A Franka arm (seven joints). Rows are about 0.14 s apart.
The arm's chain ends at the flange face. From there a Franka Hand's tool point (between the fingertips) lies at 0.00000 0.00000 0.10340 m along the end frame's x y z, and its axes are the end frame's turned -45 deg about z.
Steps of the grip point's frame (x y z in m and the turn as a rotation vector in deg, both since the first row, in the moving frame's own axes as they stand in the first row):
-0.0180, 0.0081, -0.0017, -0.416, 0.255, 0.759
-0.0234, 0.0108, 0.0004, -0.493, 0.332, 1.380
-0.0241, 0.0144, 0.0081, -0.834, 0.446, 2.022
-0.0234, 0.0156, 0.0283, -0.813, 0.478, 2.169
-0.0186, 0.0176, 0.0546, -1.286, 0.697, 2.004
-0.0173, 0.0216, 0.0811, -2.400, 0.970, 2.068
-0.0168, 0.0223, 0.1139, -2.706, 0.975, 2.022
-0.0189, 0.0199, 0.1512, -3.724, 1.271, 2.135
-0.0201, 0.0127, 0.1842, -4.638, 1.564, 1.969
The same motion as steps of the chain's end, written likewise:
-0.0079, 0.0182, -0.0017, -0.114, 0.474, 0.759
-0.0100, 0.0240, 0.0004, -0.114, 0.583, 1.380
-0.0085, 0.0267, 0.0081, -0.274, 0.905, 2.022
-0.0072, 0.0271, 0.0283, -0.237, 0.913, 2.169
-0.0032, 0.0248, 0.0546, -0.416, 1.402, 2.004
-0.0012, 0.0256, 0.0812, -1.011, 2.383, 2.068
-0.0008, 0.0254, 0.1140, -1.224, 2.603, 2.022
-0.0056, 0.0242, 0.1514, -1.735, 3.532, 2.135
-0.0131, 0.0191, 0.1846, -2.174, 4.385, 1.969

